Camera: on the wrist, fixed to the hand. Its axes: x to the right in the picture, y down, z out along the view.
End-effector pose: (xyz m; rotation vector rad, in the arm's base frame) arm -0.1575 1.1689 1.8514 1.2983 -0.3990 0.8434
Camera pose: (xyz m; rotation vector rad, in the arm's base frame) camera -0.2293 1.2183 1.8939 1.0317 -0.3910 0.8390
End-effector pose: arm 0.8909 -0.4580 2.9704 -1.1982 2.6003 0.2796
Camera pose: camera 0.8204 -0.4174 3.0231 -1.3286 2.7229 0.5389
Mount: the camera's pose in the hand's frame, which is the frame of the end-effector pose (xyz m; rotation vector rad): -0.0016 0.0833 -0.0495 -0.2313 0.1149 -0.0030
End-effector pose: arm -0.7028 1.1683 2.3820 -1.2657 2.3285 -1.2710
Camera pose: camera -0.7770 1.2207 2.3481 -1.2935 2.6192 -1.1288
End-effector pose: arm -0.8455 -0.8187 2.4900 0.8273 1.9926 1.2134
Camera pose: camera -0.8689 -0.8137 2.5839 0.6521 1.8949 1.4859
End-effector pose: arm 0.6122 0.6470 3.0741 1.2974 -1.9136 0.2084
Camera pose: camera 0.5681 0.7129 3.1298 1.1103 -1.7805 0.0562
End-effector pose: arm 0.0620 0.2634 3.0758 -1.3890 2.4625 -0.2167
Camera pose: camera -0.0211 0.3072 3.0996 -1.5100 2.6493 -0.0118
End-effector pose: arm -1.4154 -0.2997 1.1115 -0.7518 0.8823 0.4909
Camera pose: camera -1.4964 -0.2834 1.0608 -1.0003 0.9407 0.5574
